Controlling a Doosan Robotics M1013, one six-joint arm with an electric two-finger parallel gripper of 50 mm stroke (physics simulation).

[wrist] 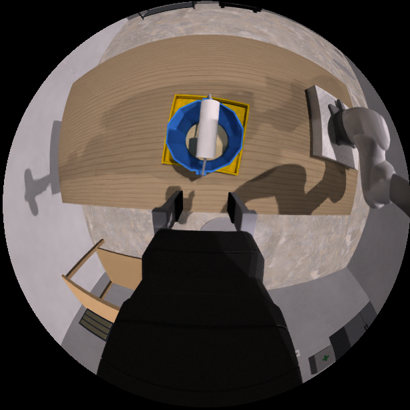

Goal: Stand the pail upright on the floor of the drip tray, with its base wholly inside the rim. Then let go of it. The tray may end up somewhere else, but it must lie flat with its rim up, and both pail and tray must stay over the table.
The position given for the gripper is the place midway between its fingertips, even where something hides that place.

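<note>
The view contains a yellow drip tray (241,109) and the gripper (204,200).
</note>
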